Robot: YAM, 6 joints.
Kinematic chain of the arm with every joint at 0, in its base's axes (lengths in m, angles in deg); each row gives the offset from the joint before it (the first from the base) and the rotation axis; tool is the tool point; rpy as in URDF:
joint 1: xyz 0 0 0.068 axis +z
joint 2: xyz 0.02 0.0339 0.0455 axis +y
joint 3: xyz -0.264 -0.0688 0 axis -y
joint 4: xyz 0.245 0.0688 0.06 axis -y
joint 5: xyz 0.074 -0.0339 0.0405 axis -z
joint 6: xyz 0.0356 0 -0.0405 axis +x
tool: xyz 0 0 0 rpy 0 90 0
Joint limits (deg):
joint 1: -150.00..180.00
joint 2: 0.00..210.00
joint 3: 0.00..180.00
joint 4: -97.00..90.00
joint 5: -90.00..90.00
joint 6: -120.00..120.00
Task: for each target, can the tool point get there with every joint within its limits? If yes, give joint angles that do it. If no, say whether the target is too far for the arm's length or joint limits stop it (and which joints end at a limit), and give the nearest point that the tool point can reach.
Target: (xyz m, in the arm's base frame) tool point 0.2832 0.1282 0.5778
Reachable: yes | joints 20.55 90.90 118.90 -9.72 -35.37 -14.64
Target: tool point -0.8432 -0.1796 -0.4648
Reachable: no: too far | nearest point -0.5357 -0.0141 -0.2340 | short by 0.419 m
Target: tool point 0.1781 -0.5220 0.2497
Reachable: yes | joints -67.60 152.70 156.81 -52.24 74.20 -59.50
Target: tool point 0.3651 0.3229 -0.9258
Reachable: no: too far | nearest point 0.2552 0.2257 -0.3684 | short by 0.576 m
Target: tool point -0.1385 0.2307 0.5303
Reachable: yes | joints 114.95 77.56 96.98 -6.77 -52.43 37.93
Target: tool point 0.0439 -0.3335 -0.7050
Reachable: no: too far | nearest point 0.0384 -0.2920 -0.3774 | short by 0.330 m
